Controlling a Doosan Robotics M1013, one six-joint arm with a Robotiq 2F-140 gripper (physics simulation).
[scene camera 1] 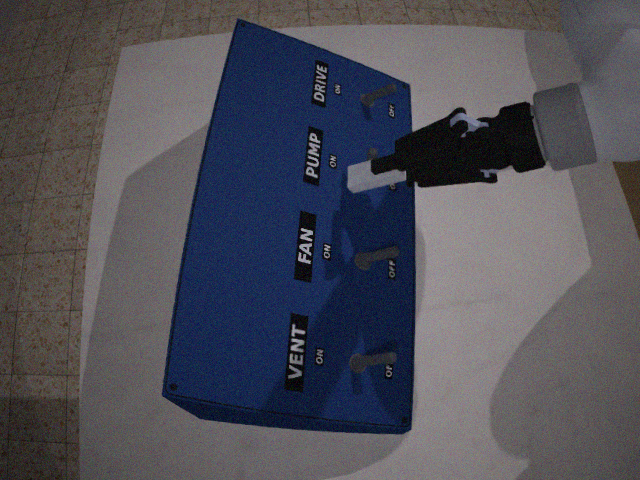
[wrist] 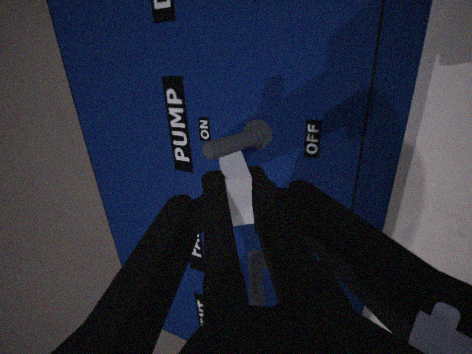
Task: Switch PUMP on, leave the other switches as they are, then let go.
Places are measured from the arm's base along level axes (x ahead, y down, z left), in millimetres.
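Pixels of known places: gripper, between the fingertips: (scene camera 1: 350, 179) (wrist: 228, 159).
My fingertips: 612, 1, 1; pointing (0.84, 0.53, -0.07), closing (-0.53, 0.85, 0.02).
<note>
Behind a point stands the place of what it marks, as x, y, z.
The PUMP lever (scene camera 1: 372, 153) {588, -33, -14} (wrist: 232, 143) {581, -16, -20} is a grey toggle on the blue panel (scene camera 1: 248, 206) {727, -47, 62} (wrist: 115, 60) {703, -41, -83}, level with the PUMP label (scene camera 1: 313, 155) {656, -16, -23} (wrist: 177, 123) {656, -16, -27}. It no longer lies along the OFF side like the other levers; it stands out from the panel, partly hidden by the gripper in the scene view, and its exact tilt is hard to tell. My gripper (scene camera 1: 359, 177) {612, 1, 1} (wrist: 228, 159) {612, 1, 1} is shut and empty. Its pale fingertips are against or very close to the lever's side. The levers of DRIVE (scene camera 1: 378, 95) {567, -4, -131}, FAN (scene camera 1: 377, 256) {588, -8, 106} and VENT (scene camera 1: 373, 360) {599, -9, 224} point to OFF.
The panel stands on a pale table (scene camera 1: 465, 248) {447, 108, 46}. The FAN lever is beside the gripper on one side and the DRIVE lever on the other. The arm (scene camera 1: 610, 118) {366, -202, 50} reaches in from the right. Tiled floor (scene camera 1: 41, 180) shows beyond the table's edge.
</note>
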